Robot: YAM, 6 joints.
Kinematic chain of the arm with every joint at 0, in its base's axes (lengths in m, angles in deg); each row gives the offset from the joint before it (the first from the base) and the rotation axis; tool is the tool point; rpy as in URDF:
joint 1: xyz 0 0 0.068 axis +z
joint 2: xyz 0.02 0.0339 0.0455 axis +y
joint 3: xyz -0.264 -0.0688 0 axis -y
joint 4: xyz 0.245 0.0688 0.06 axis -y
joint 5: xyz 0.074 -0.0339 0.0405 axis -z
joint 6: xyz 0.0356 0 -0.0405 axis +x
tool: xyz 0 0 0 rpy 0 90 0
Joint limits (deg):
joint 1: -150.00..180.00
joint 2: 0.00..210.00
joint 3: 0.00..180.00
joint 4: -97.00..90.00
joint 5: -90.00..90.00
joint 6: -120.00..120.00
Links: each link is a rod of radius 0.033 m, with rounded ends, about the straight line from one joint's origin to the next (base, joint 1, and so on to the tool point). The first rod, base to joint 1, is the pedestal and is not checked.
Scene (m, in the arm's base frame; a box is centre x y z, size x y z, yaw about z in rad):
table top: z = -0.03
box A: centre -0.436 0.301 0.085 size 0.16 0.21 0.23 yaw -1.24
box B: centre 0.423 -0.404 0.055 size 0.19 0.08 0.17 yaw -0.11
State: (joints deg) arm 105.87 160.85 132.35 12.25 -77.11 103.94
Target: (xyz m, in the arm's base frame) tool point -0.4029 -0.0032 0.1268
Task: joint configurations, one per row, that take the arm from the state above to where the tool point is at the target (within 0.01 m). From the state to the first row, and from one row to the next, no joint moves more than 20 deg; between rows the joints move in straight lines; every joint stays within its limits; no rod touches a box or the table.
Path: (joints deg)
1: 97.24 142.25 132.85 20.03 -70.82 106.62
2: 88.61 123.65 133.36 27.80 -64.53 109.29
3: 79.99 105.04 133.86 35.58 -58.24 111.97
4: 71.36 86.44 134.36 43.36 -51.95 114.65
5: 62.73 67.84 134.86 51.13 -45.65 117.32
6: 54.10 49.24 135.37 58.91 -39.36 120.00
7: 71.43 59.54 126.30 49.15 -46.20 117.71
8: 88.76 69.85 117.23 39.39 -53.04 115.41
9: 106.08 80.15 108.16 29.63 -59.88 113.12
10: 123.41 90.46 99.10 19.86 -66.71 110.82
11: 140.74 100.76 90.03 10.10 -73.55 108.53
12: 158.06 111.07 80.96 0.34 -80.39 106.23
13: 175.39 121.37 71.89 -9.42 -87.22 103.94

